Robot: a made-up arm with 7 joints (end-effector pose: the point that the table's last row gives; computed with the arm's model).
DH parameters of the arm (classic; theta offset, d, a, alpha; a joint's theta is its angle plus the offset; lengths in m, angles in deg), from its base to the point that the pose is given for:
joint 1: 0 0.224 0 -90
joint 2: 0 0 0 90
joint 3: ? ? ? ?
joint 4: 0 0 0.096 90
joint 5: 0 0.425 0 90
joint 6: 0 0 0.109 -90
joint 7: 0 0.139 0 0
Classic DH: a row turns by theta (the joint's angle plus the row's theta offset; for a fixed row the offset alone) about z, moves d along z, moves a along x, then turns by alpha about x.
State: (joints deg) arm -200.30 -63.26 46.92 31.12 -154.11 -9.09 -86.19
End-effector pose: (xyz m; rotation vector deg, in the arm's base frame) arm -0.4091 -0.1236 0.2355 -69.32 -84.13 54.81
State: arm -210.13 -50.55 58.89 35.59 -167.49 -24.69 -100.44
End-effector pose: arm -0.3734 -0.0845 0.1452 -59.69 -112.86 14.76
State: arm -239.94 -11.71 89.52 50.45 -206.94 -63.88 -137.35
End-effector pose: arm -0.3090 -0.0607 0.1287 1.04 -163.22 -53.51
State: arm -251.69 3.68 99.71 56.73 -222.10 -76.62 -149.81
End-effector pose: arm -0.3296 -0.0561 0.1868 22.80 -166.39 -60.13
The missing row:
joint 3: 0 0.178 0.036 90
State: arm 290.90 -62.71 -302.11 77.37 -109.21 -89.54 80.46
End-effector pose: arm 0.3104 0.2302 0.3651 112.75 125.14 39.41
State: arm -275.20 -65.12 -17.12 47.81 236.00 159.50 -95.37
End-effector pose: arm 0.2434 0.0452 0.5777 87.37 65.01 -49.22
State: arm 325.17 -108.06 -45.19 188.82 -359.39 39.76 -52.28
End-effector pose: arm -0.5066 0.4787 -0.1090 -68.66 -58.34 57.55
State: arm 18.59 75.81 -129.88 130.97 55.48 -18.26 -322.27
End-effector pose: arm 0.5866 0.0257 0.6697 52.97 9.64 135.53
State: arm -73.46 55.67 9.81 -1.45 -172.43 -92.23 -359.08
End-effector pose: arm -0.0177 0.1153 0.1599 -18.00 -27.40 -69.78
